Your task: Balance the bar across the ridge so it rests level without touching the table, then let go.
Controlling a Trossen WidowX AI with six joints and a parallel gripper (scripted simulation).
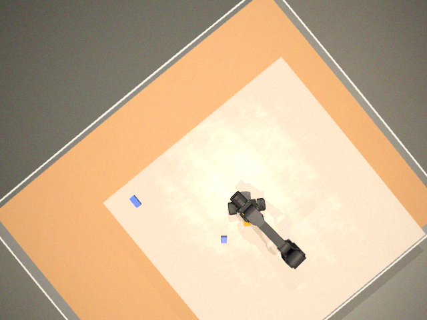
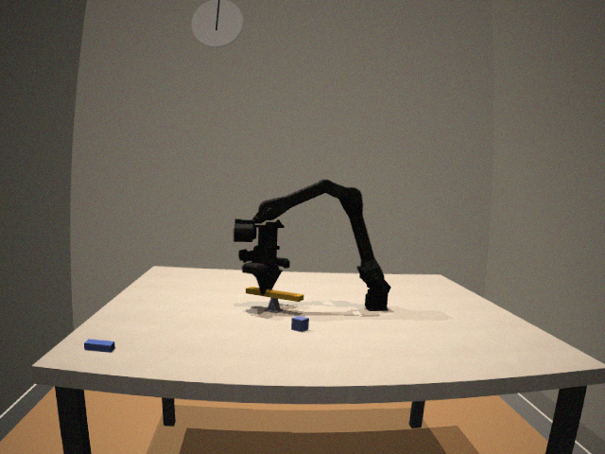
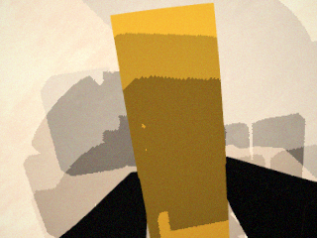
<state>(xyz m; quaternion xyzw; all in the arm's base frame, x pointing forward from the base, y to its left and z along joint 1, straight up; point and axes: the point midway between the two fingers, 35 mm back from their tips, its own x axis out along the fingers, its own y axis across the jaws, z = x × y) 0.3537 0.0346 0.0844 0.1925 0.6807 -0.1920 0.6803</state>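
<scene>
The yellow bar lies 2 cm behind my gripper tip and 2 cm to the left of it. Also, from my gripper tip: flat blue block (39 cm ahead, 47 cm to the left, 4 cm below); blue cube (9 cm behind, 22 cm to the left, 3 cm below).
</scene>
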